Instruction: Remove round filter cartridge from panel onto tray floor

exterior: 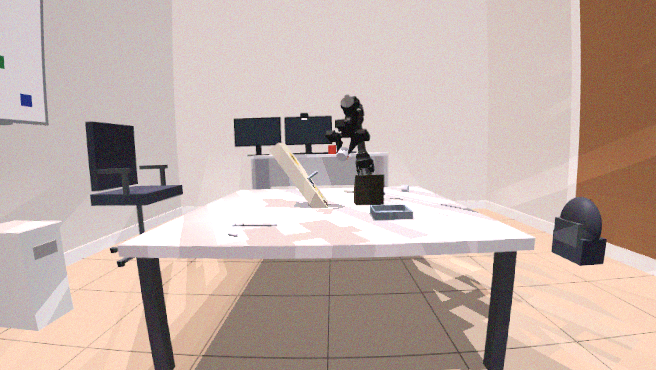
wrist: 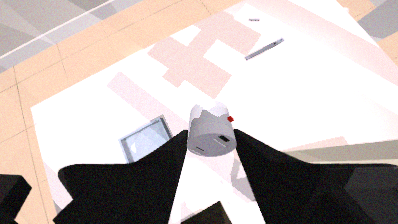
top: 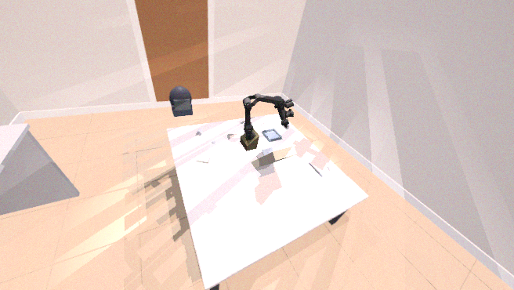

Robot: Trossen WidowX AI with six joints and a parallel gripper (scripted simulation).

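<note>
Now: gripper tip 250 mm above the grey tray, 190 mm past it and 30 mm to the right of it. From my gripper tip the other things lie so: round filter cartridge right at my gripper tip; beige service panel 250 mm to the right, 210 mm ahead, 110 mm below.
</note>
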